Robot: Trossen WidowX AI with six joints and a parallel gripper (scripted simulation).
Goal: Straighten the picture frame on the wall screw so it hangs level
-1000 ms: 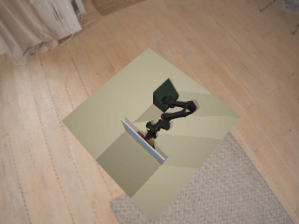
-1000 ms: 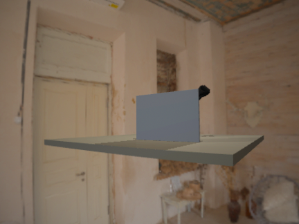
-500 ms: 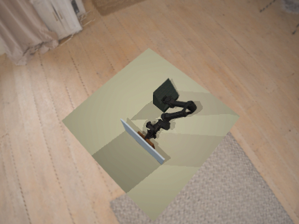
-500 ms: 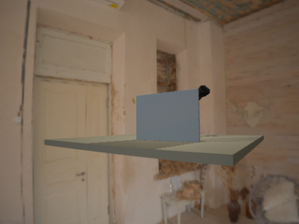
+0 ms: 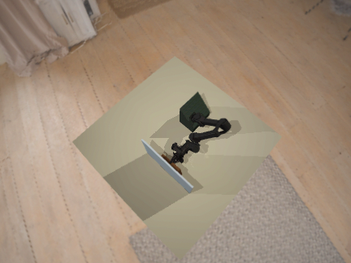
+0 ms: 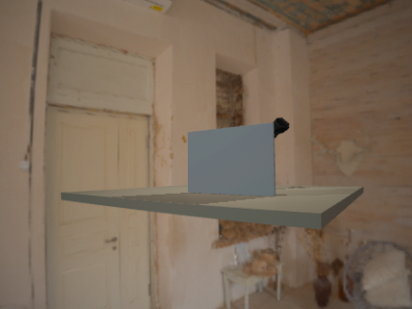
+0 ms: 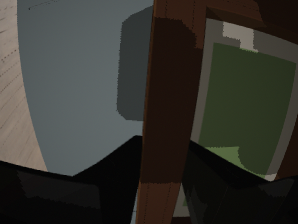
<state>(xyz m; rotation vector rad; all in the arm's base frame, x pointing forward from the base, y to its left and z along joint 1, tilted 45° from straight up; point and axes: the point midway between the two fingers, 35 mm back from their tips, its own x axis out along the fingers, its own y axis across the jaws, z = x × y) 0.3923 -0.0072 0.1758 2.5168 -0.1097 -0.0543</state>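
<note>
The picture frame lies 1 cm to the left of my gripper tip and 5 cm below it. From my gripper tip the other things lie so: grey-blue wall panel: 2 cm ahead, 1 cm to the right, 7 cm below.
</note>
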